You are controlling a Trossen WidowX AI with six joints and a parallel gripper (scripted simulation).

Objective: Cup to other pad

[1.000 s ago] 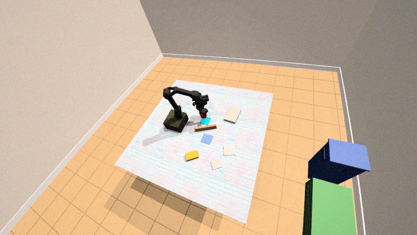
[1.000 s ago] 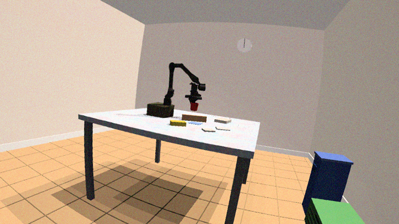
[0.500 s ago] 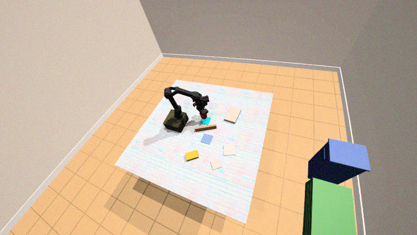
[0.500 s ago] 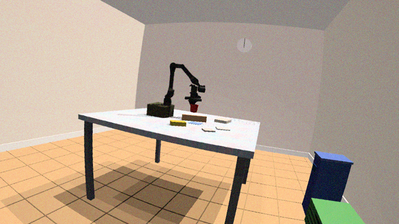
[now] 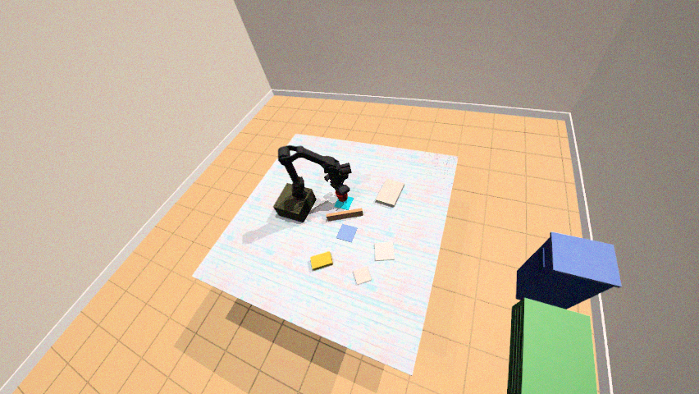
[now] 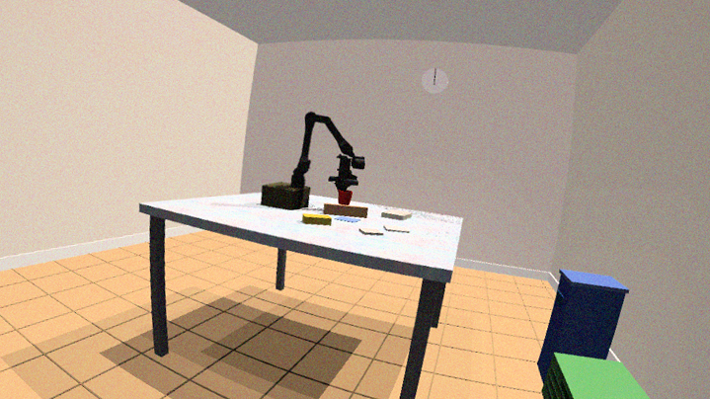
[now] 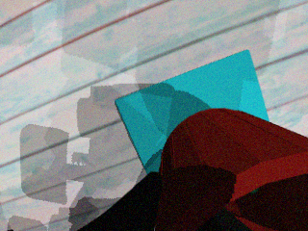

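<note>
Now: gripper tip 80 mm above the cyan pad, 20 mm to the left of it and 20 mm short of it. The rest, counted from my gripper tip: light blue pad 230 mm to the right, 100 mm ahead, 80 mm below; brown bar 130 mm to the right, 60 mm below, 60 mm ahead; red cup 20 mm to the right, 20 mm ahead.
</note>
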